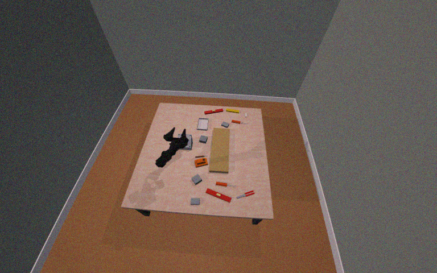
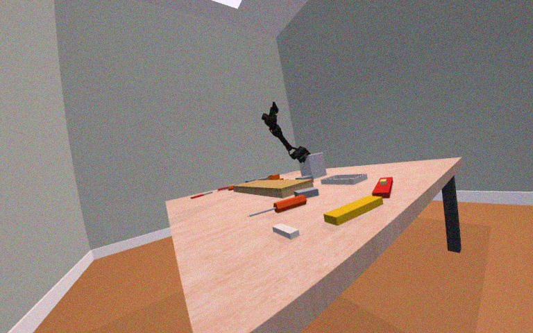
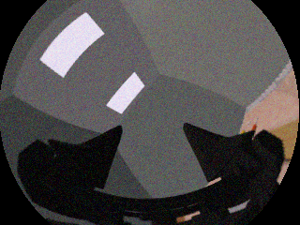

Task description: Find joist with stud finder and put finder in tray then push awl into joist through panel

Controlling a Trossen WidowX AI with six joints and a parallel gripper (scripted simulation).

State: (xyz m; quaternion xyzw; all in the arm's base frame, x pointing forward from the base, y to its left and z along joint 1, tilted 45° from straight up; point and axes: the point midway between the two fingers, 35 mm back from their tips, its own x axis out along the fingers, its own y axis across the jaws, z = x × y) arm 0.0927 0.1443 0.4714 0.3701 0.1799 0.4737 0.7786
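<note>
Right now my gripper tip is 13 cm short of the stud finder, 1 cm to the right of it and 52 cm above it. Round my gripper tip: grey tray: 15 cm ahead, 51 cm to the left, 55 cm below; then square indicator: 15 cm ahead, 2 cm to the left, 51 cm below; then awl: 14 cm ahead, 8 cm to the left, 56 cm below.
</note>
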